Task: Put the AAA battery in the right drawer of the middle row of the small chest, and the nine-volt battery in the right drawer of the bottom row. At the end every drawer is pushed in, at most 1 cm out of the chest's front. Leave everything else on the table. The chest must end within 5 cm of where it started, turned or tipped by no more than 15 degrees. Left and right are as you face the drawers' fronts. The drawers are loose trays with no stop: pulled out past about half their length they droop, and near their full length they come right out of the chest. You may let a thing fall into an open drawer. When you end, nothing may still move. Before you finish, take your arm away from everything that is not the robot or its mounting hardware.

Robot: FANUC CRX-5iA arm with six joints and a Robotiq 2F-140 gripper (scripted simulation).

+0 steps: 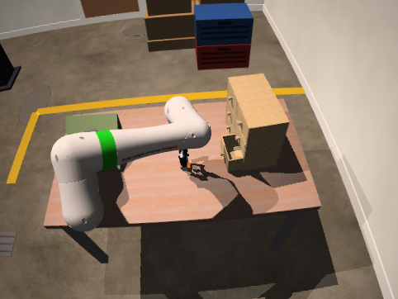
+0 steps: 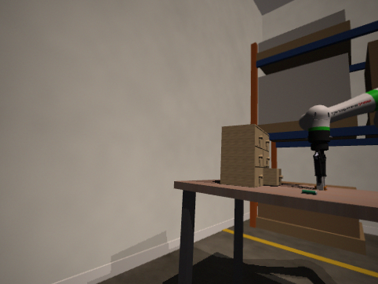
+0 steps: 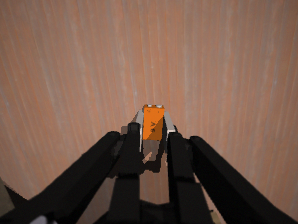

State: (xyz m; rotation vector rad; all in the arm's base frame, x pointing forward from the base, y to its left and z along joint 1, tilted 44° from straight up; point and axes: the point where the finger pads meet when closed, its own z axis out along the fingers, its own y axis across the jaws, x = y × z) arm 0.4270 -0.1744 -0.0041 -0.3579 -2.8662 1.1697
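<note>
The dark item lies 32 cm ahead of my hand, 8 cm above it and 4 cm to the left of it. Also, from my hand: orange nine-volt battery 2 cm below, 1 cm behind; green AAA battery 28 cm to the left, 3 cm below, 3 cm ahead.
</note>
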